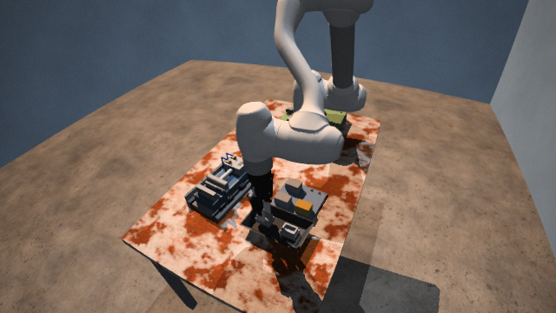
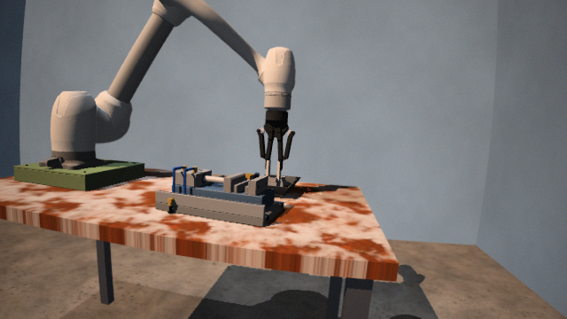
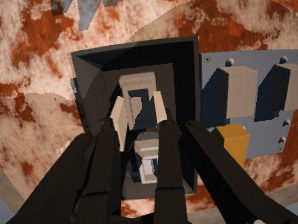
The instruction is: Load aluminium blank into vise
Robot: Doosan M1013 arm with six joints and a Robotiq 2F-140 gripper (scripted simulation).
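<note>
The aluminium blank is 13 cm behind my hand, 6 cm below it and 1 cm to the left of it. The rest, counted from my hand: brass blank 12 cm behind, 10 cm to the left, 6 cm below; then infeed plate 17 cm behind, 8 cm below, 6 cm to the left; then vise 25 cm to the right, 9 cm behind, 4 cm below.
</note>
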